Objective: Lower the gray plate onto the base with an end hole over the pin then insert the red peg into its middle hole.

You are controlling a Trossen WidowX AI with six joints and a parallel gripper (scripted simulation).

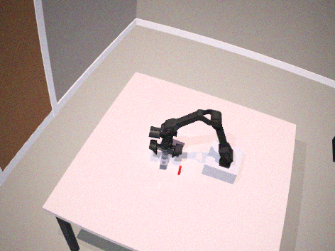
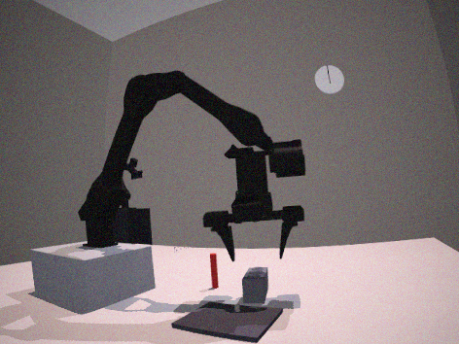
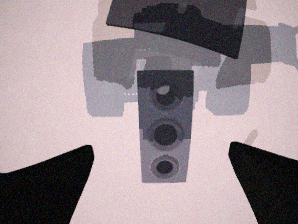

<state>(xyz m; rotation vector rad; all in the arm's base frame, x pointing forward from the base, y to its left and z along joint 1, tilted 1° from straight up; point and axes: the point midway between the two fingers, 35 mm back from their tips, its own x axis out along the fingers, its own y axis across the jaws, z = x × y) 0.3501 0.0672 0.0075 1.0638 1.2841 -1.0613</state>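
The gray plate lies 40 mm below my gripper tip. Round my gripper tip: dark flat base: 130 mm to the right, 70 mm below; red peg: 110 mm behind, 40 mm to the left, 40 mm below.
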